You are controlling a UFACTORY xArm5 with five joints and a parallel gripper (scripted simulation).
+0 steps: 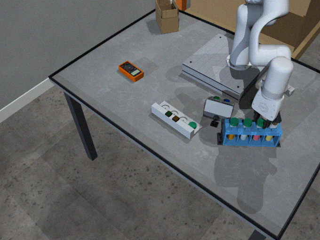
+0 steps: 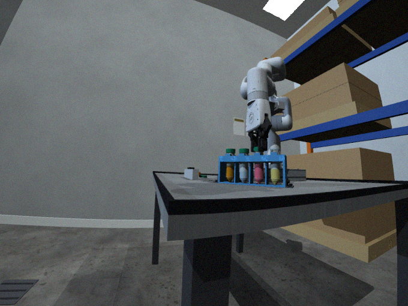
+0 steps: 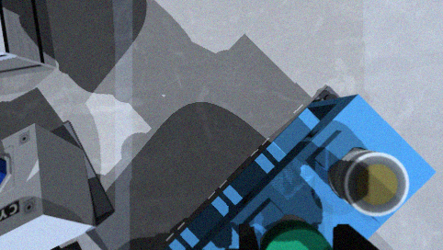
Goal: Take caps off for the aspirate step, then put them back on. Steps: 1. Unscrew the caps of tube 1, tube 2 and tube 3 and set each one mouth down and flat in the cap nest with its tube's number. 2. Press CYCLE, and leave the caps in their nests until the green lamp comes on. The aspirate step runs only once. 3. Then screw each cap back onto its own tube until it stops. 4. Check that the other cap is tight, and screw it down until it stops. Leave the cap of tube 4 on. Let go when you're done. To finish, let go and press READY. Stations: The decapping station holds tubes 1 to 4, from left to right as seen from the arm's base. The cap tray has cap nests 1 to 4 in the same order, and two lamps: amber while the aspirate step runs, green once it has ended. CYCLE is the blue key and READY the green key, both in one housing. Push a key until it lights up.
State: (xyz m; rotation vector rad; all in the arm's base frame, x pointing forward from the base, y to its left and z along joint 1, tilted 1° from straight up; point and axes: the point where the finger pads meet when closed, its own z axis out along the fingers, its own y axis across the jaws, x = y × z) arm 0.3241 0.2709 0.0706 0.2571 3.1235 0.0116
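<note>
My gripper is now 3 cm short of the threaded neck, 4 cm to the left of it and 1 cm above it. Also, from my hand: green key: 5 cm behind, 23 cm to the right, 6 cm below; then blue key: 6 cm behind, 18 cm to the right, 6 cm below; then key housing: 4 cm behind, 21 cm to the right, 8 cm below.
</note>
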